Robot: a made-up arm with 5 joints. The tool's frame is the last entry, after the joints. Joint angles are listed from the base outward.
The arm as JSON. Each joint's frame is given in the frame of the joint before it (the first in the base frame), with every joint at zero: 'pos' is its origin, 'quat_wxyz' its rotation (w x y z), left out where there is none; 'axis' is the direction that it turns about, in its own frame. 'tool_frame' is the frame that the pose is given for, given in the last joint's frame.
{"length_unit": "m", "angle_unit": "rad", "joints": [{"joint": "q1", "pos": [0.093, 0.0, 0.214], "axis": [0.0, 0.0, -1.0]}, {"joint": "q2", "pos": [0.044, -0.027, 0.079], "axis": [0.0, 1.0, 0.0]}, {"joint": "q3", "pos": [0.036, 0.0, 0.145], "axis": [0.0, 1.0, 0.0]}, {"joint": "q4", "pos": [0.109, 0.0, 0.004], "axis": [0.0, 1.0, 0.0]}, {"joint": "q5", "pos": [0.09, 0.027, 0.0], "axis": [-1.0, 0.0, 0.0]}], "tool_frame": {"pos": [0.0, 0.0, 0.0], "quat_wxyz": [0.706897, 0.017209, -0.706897, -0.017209]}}
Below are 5 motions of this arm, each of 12 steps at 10 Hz.
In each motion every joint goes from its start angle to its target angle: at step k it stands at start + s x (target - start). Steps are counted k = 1, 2, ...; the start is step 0. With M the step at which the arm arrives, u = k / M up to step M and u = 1 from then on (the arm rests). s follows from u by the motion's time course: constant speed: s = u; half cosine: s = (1 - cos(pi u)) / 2; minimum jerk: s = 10 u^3 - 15 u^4 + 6 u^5.
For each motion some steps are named. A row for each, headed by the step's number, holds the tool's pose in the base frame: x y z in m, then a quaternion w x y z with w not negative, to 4 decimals.
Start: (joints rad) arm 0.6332 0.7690 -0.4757 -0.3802 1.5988
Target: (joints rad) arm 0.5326 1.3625 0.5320 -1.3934 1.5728
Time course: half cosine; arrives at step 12
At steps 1, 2, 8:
1: 0.3884 -0.2160 0.3472 0.6091 -0.6508 -0.3390 0.3011
2: 0.3892 -0.2143 0.3325 0.6181 -0.6408 -0.3364 0.3070
8: 0.3384 -0.1531 0.1703 0.7254 -0.4941 -0.2872 0.3836

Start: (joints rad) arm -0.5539 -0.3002 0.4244 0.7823 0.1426
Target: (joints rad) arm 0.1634 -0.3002 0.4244 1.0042 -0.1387
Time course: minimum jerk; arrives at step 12
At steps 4, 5, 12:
4: 0.2735 0.0770 0.3593 0.9299 0.0557 -0.2988 0.2071
5: 0.2781 0.0583 0.3577 0.9463 0.0445 -0.2860 0.1438
12: 0.2733 -0.0297 0.3513 0.9607 0.0026 -0.2194 -0.1702

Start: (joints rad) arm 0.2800 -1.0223 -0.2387 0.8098 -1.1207
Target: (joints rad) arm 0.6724 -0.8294 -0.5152 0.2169 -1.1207
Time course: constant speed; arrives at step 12
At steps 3, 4, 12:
3: 0.1346 -0.0165 0.5622 0.3273 0.3427 -0.8205 -0.3197
4: 0.1322 -0.0171 0.5680 0.3042 0.3339 -0.8376 -0.3071
12: 0.1090 -0.0128 0.6059 0.1330 0.2399 -0.9456 -0.1749

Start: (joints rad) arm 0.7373 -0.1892 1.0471 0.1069 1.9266
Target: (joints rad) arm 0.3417 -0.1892 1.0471 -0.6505 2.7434
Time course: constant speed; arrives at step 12
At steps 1, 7, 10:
1: 0.2319 -0.1180 0.2918 0.7683 -0.3185 -0.0798 0.5495
7: 0.2717 -0.0992 0.3174 0.5219 -0.4953 -0.0700 0.6909
10: 0.2871 -0.0838 0.3329 0.3872 -0.5777 -0.0508 0.7168

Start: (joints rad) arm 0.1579 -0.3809 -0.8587 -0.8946 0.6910
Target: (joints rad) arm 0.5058 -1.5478 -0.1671 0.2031 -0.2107
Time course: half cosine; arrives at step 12
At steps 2, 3, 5, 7, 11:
2: 0.0886 0.0008 0.6223 0.2527 0.3598 0.8967 0.0513
3: 0.0754 0.0037 0.6218 0.2313 0.3421 0.9101 0.0351
5: 0.0420 0.0150 0.6122 0.1656 0.2891 0.9429 0.0018
7: 0.0128 0.0317 0.5869 0.0847 0.2231 0.9710 -0.0129
11: -0.0068 0.0545 0.5325 0.0225 -0.1275 -0.9915 -0.0088

